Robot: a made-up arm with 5 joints.
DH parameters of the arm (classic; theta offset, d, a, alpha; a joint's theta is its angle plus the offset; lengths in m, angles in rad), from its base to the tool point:
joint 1: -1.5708 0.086 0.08 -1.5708
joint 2: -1.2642 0 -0.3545 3.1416
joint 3: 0.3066 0 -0.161 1.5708
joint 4: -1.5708 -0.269 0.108 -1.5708
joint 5: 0.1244 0 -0.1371 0
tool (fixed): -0.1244 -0.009 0 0
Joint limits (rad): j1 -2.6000..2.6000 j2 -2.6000..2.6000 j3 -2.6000..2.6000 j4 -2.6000..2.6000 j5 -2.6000..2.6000
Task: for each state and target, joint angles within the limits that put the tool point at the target. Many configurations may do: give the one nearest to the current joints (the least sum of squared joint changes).
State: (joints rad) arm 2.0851 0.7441 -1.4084 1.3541 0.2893
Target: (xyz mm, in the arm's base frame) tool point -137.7 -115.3 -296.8
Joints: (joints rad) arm 2.3096 -0.2911 -0.8997 1.3393 0.4707
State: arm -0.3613 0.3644 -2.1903 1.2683 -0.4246
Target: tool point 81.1 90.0 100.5
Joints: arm -0.7110 0.1129 -1.8803 1.3533 -0.2434
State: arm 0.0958 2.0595 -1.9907 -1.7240 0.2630
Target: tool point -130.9 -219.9 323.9
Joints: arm -0.5081 2.6000 -1.4313 -1.6298 0.0465
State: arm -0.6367 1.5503 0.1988 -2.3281 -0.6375
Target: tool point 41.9 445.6 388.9
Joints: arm -0.0724 1.3253 -0.1164 -2.2771 -0.3621
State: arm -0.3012 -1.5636 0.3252 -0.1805 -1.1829
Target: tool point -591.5 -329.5 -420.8
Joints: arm -1.1393 -1.3604 0.4823 -0.3140 -1.3180
